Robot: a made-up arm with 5 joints. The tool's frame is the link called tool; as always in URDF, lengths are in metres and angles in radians. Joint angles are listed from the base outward. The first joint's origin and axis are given. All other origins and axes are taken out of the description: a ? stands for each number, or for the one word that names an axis. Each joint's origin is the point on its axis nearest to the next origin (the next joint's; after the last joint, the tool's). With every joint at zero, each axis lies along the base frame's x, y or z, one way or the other. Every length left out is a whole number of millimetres.
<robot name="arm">
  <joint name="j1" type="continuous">
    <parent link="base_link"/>
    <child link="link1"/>
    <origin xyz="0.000 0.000 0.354" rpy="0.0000 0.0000 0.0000"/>
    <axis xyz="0 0 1"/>
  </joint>
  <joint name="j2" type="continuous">
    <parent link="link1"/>
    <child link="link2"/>
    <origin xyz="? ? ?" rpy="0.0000 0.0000 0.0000"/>
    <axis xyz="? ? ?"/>
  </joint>
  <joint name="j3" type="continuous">
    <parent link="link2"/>
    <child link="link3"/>
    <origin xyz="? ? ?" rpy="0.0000 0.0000 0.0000"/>
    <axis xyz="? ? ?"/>
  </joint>
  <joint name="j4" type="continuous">
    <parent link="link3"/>
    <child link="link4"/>
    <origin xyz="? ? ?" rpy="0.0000 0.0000 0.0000"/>
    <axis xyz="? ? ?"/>
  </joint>
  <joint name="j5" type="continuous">
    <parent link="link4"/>
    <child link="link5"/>
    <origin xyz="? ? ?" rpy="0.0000 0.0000 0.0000"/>
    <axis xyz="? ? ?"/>
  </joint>
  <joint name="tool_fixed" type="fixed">
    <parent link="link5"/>
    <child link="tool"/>
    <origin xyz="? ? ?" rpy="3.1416 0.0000 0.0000"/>
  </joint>
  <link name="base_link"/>
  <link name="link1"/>
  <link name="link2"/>
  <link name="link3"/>
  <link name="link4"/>
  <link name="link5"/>
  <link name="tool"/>
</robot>
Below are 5 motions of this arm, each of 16 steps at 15 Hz.
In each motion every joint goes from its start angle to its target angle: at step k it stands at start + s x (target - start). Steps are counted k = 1, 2, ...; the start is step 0. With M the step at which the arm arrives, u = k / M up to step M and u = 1 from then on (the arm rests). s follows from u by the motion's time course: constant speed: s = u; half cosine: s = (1 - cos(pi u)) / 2; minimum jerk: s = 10 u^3 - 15 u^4 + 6 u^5.
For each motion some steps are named. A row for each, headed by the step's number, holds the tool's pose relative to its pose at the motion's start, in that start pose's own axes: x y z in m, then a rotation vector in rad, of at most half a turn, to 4 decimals.
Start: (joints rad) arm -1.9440 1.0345 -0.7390 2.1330 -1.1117
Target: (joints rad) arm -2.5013 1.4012 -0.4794 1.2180 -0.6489
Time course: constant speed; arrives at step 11
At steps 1, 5, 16:
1: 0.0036 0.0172 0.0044 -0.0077 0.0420 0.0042
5: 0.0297 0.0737 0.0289 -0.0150 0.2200 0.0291
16: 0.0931 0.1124 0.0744 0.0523 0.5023 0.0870

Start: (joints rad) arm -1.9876 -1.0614 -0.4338 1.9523 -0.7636
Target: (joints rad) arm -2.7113 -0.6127 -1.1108 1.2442 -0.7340
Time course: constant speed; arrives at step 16
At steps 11, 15, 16:
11: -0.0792 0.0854 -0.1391 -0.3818 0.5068 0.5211
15: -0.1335 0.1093 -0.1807 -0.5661 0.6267 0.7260
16: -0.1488 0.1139 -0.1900 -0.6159 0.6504 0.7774

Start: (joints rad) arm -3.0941 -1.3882 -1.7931 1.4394 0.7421
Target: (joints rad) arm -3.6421 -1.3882 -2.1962 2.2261 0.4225
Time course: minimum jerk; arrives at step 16
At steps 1, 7, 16:
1: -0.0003 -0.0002 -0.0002 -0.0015 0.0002 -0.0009
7: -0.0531 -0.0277 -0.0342 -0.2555 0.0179 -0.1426
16: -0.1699 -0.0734 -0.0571 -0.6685 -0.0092 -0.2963

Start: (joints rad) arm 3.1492 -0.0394 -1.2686 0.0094 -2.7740
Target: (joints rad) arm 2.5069 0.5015 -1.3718 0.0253 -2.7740
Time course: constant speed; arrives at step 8
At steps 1, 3, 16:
1: 0.0057 -0.0406 0.0207 0.0919 0.0253 0.0238
3: 0.0212 -0.1295 0.0496 0.2717 0.0768 0.0843
16: 0.0930 -0.3668 0.0420 0.6880 0.2042 0.3099

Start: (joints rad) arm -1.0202 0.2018 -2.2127 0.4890 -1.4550
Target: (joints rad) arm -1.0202 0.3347 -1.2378 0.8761 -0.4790
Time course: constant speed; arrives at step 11
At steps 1, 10, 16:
1: -0.0042 -0.0360 0.0290 0.1342 -0.0217 0.0886
10: -0.0488 -0.4196 0.0860 1.1852 -0.7421 0.7430
16: -0.0534 -0.4592 0.0691 1.2724 -0.8776 0.7819

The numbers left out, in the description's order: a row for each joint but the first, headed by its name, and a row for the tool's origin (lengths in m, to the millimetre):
j2: xyz 0.000 0.000 0.000, axis 0 1 0
j3: xyz 0.042 0.000 0.226, axis 0 1 0
j4: xyz 0.069 0.000 -0.305, axis 0 1 0
j5: xyz 0.057 0.000 -0.073, axis 0 0 -1
tool: xyz 0.000 0.000 0.000

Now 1 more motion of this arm.
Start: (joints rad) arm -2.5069 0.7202 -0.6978 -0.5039 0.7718
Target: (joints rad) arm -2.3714 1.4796 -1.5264 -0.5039 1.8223
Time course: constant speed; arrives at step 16
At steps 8, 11, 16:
8: -0.0094 -0.0266 0.0872 0.0467 -0.0103 0.4657
11: -0.0201 -0.0311 0.1185 0.0632 -0.0210 0.6404
16: -0.0449 -0.0315 0.1667 0.0877 -0.0474 0.9318

